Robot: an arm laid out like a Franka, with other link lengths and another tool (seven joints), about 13 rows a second.
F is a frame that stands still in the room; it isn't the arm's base.
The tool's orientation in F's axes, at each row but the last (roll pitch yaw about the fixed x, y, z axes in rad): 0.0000 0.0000 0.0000; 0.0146 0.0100 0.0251; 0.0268 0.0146 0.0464; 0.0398 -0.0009 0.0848; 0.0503 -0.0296 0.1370; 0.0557 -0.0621 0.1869; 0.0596 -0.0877 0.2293; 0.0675 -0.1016 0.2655
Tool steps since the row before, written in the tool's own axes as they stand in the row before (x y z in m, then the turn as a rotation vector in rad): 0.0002 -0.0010 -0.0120 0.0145 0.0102 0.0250; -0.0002 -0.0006 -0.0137 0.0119 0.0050 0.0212; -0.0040 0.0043 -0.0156 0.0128 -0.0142 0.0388; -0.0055 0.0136 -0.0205 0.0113 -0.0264 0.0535; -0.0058 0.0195 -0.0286 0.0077 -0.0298 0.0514; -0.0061 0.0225 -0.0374 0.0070 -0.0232 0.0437; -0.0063 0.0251 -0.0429 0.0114 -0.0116 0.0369; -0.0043 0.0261 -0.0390 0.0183 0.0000 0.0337
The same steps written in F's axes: 0.0002 -0.0010 -0.0120 0.0145 0.0102 0.0250; -0.0003 -0.0004 -0.0137 0.0120 0.0050 0.0212; -0.0044 0.0045 -0.0154 0.0141 -0.0146 0.0382; -0.0067 0.0139 -0.0199 0.0136 -0.0275 0.0524; -0.0078 0.0200 -0.0277 0.0106 -0.0312 0.0500; -0.0083 0.0234 -0.0364 0.0090 -0.0243 0.0427; -0.0089 0.0263 -0.0417 0.0111 -0.0116 0.0370; -0.0080 0.0275 -0.0374 0.0149 0.0017 0.0353
